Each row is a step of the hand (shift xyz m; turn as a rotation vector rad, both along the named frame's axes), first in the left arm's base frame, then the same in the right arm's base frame.
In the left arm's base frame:
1: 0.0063 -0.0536 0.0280 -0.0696 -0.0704 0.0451
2: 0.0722 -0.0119 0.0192 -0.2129 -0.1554 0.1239
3: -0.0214 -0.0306 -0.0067 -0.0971 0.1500 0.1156
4: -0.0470 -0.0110 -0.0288 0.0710 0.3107 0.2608
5: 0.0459 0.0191 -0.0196 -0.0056 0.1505 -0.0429
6: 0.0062 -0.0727 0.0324 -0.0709 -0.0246 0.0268
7: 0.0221 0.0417 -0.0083 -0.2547 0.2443 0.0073
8: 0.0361 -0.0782 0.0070 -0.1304 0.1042 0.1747
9: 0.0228 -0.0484 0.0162 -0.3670 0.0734 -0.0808
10: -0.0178 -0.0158 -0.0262 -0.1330 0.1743 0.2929
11: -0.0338 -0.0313 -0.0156 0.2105 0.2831 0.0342
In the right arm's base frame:
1: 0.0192 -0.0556 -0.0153 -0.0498 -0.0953 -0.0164
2: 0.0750 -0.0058 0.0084 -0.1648 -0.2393 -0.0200
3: -0.0162 -0.0221 -0.0262 -0.1076 0.0099 0.1833
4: -0.0474 0.0011 -0.0302 0.0454 0.0649 0.4041
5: 0.0390 0.0366 -0.0001 -0.0377 0.1351 0.0696
6: 0.0231 -0.0723 -0.0249 -0.0615 -0.0506 0.0010
7: 0.0131 0.0401 0.0227 -0.2916 0.1155 0.1620
8: 0.0501 -0.0529 -0.0464 -0.1247 -0.0693 0.1950
9: 0.0329 -0.0405 -0.0199 -0.3813 0.0274 -0.0218
10: -0.0177 0.0022 -0.0305 -0.1254 -0.0980 0.3295
11: -0.0293 -0.0193 -0.0337 0.1588 0.2254 0.2227

